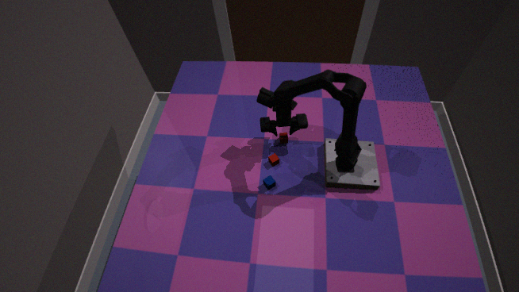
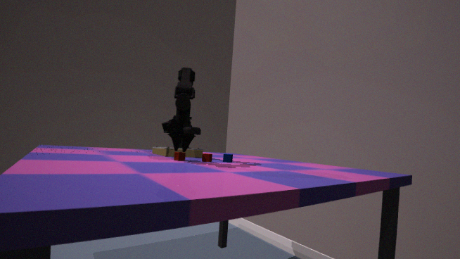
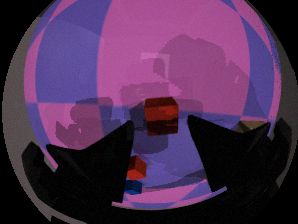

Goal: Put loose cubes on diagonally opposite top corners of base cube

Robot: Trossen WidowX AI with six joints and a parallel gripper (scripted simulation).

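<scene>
Now: gripper tip 60 mm short of the blue base cube, 210 mm to the right of it and 20 mm above it.
</scene>
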